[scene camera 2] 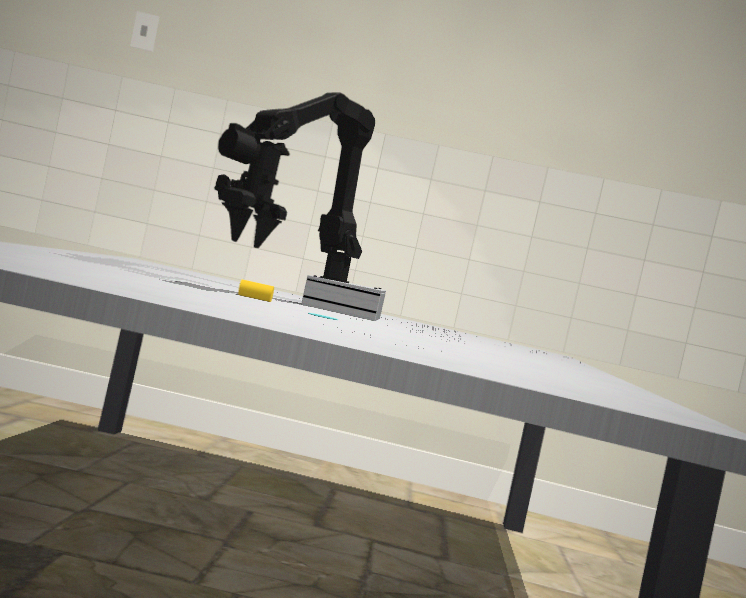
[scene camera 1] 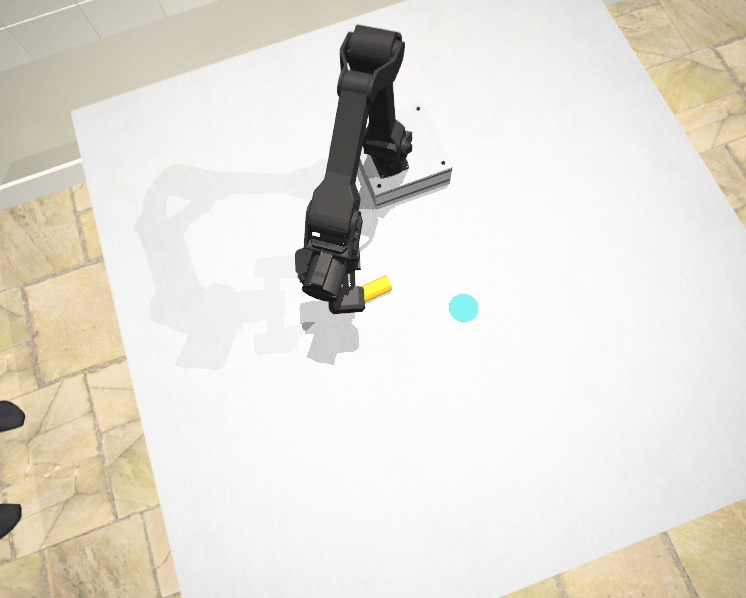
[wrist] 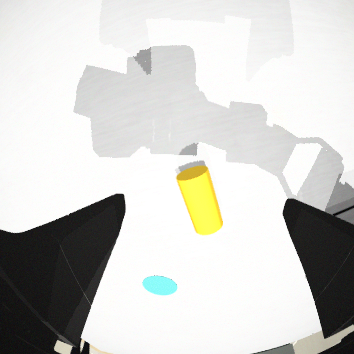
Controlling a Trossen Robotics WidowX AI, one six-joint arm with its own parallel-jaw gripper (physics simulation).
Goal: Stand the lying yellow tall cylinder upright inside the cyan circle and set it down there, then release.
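Places are measured from the arm's base along level axes (x ahead, y left, z up), in metres.
Where they show: gripper, fingertip midpoint: (scene camera 2: 245, 244) (scene camera 1: 348, 278) (wrist: 208, 204); arm's base, link origin: (scene camera 2: 334, 280) (scene camera 1: 389, 161).
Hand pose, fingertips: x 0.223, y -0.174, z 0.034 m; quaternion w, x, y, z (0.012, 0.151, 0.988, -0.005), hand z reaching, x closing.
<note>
Each offset is from my fingertips to the top centre of the thing. "spot": to the spot under its first point. Level surfaces: height alone.
The yellow cylinder {0.010 m ahead, 0.044 m left, 0.071 m down} (scene camera 1: 377, 287) (scene camera 2: 255, 290) (wrist: 201, 202) lies on its side on the table; in scene camera 1 the gripper covers its left end. The flat cyan circle {spot: 0.112 m ahead, 0.200 m left, 0.102 m down} (scene camera 1: 463, 307) (scene camera 2: 322, 316) (wrist: 160, 285) lies apart from it, to its right in scene camera 1, with nothing standing on it. My gripper (scene camera 2: 245, 243) (wrist: 208, 204) is open and empty, pointing down well above the table. In the wrist view the cylinder shows between the two fingertips, below them, its length running mostly along the view's height. In scene camera 1 the fingertips are hidden by the wrist.
The white table {0.103 m down} (scene camera 1: 435, 448) (scene camera 2: 435, 361) carries the arm's grey base block (scene camera 1: 414, 186) (scene camera 2: 343, 299), which stands behind the cylinder and circle. The arm's shadow falls on the table to the left of the cylinder in scene camera 1. A tiled wall (scene camera 2: 485, 218) stands behind the table.
</note>
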